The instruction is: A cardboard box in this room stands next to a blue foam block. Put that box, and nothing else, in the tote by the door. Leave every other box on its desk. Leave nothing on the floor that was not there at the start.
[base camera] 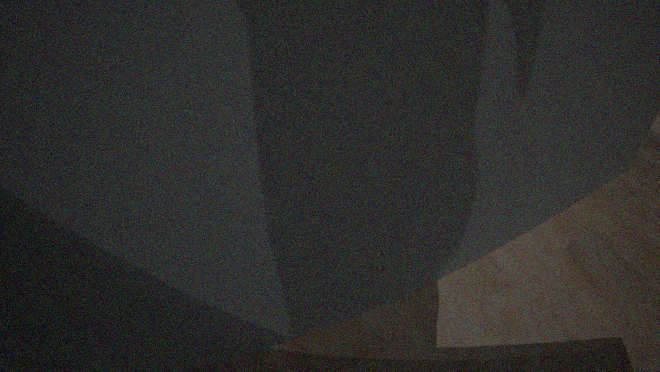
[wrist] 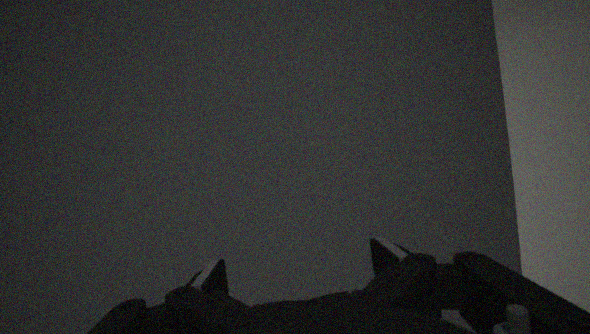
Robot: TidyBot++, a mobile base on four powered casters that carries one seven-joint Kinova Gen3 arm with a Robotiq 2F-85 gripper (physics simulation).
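Places are measured from the arm's base along level axes (x ahead, y left, z up), in centimetres.
Where they show: gripper, fingertip midpoint: (wrist: 299,265).
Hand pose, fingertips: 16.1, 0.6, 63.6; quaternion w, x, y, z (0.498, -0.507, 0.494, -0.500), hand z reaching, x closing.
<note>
After its pixels a point has its place, as x, y, z.
My gripper (wrist: 299,265) {16.1, 0.6, 63.6} is open, with its two dark fingertips wide apart at the bottom of the wrist view and no object between them. Behind it stands a plain dark grey upright surface. The cardboard box, the blue foam block and the tote do not show in the base camera or the wrist view.
A large dark grey surface (base camera: 150,130) {23.6, 10.5, -14.8} (wrist: 280,125) {29.2, 0.9, 73.9} stands close in front, with a broad shadow on it in the base camera view. Wooden floor (base camera: 525,295) {32.5, -19.1, -39.6} shows at the lower right. A lighter wall (wrist: 550,125) {120.5, -126.2, 75.4} is at the right of the wrist view.
</note>
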